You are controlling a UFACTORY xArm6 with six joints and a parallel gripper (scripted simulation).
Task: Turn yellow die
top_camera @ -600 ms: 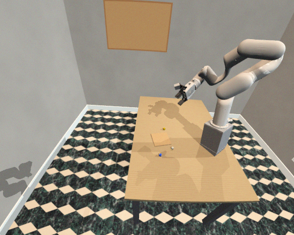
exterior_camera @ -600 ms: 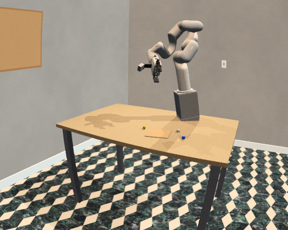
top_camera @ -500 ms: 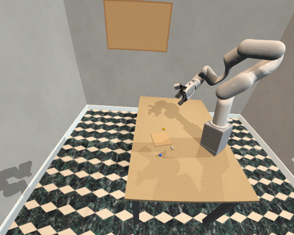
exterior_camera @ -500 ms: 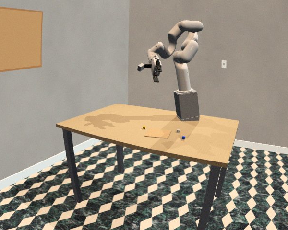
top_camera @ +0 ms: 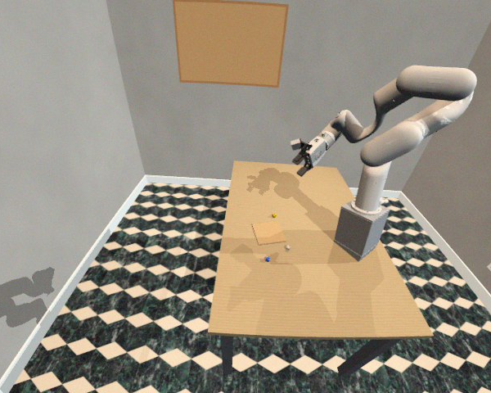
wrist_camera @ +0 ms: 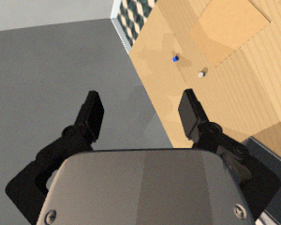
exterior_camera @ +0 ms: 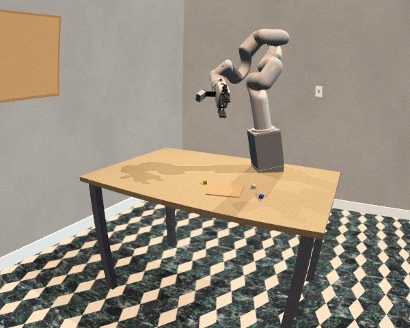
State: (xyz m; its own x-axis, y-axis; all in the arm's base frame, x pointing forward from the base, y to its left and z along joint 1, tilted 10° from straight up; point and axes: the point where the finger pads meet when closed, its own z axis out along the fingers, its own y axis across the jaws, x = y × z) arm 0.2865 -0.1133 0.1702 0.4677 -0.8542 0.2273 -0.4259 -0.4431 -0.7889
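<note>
My gripper is now 40 mm short of the yellow die, 70 mm to the left of it and 340 mm above it. From my hand the other things lie so: white die 30 mm ahead, 150 mm to the left, 340 mm below; blue die 140 mm ahead, 200 mm to the left, 340 mm below; tan mat 100 mm ahead, 40 mm to the left, 340 mm below.
</note>
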